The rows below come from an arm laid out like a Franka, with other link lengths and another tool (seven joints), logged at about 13 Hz.
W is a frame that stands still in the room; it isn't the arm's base.
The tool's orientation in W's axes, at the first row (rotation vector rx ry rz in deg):
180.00, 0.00, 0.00
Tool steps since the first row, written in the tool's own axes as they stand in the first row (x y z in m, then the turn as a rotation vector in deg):
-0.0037, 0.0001, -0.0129, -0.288, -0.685, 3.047
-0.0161, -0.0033, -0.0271, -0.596, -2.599, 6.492
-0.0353, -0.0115, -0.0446, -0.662, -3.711, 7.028
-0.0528, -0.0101, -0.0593, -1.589, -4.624, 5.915
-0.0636, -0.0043, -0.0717, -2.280, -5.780, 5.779
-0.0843, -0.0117, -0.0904, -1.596, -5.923, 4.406
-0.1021, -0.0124, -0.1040, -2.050, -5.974, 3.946
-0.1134, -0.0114, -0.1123, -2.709, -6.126, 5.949
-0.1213, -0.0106, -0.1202, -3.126, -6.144, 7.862
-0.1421, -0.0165, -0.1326, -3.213, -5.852, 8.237
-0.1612, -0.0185, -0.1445, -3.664, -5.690, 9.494
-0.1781, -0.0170, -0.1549, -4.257, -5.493, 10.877
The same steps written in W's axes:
-0.0037, -0.0001, 0.0129, -0.288, 0.685, -3.047
-0.0161, 0.0033, 0.0271, -0.596, 2.599, -6.492
-0.0353, 0.0115, 0.0446, -0.662, 3.711, -7.028
-0.0528, 0.0101, 0.0593, -1.589, 4.624, -5.915
-0.0636, 0.0043, 0.0717, -2.280, 5.780, -5.779
-0.0843, 0.0117, 0.0904, -1.596, 5.923, -4.406
-0.1021, 0.0124, 0.1040, -2.050, 5.974, -3.946
-0.1134, 0.0114, 0.1123, -2.709, 6.126, -5.949
-0.1213, 0.0106, 0.1202, -3.126, 6.144, -7.862
-0.1421, 0.0165, 0.1326, -3.213, 5.852, -8.237
-0.1612, 0.0185, 0.1445, -3.664, 5.690, -9.494
-0.1781, 0.0170, 0.1549, -4.257, 5.493, -10.877

